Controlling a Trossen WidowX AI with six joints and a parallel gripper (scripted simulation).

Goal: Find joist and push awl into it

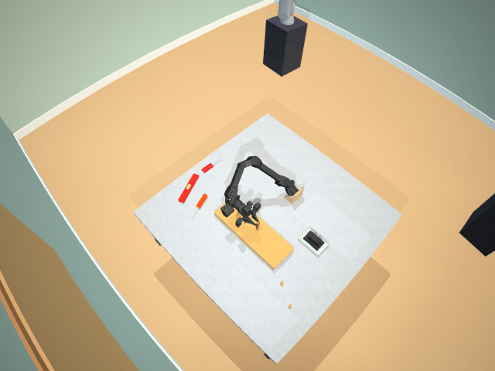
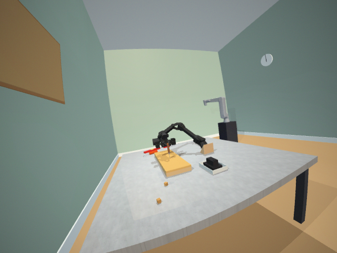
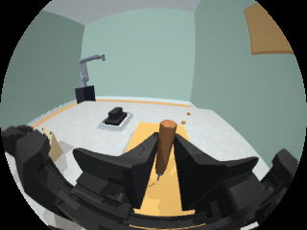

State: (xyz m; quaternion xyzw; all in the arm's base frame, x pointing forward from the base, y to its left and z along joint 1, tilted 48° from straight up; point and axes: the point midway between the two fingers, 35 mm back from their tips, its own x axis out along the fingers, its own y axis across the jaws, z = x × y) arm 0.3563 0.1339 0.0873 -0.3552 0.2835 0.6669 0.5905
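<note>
My gripper tip is now 1 cm to the left of the brown-handled awl and 5 cm above it. From my gripper tip the other things lie so: black stud finder (24 cm behind, 28 cm to the left, 10 cm below); orange-handled screwdriver (18 cm ahead, 39 cm to the right, 14 cm below); white tray (24 cm behind, 26 cm to the left, 14 cm below).
</note>
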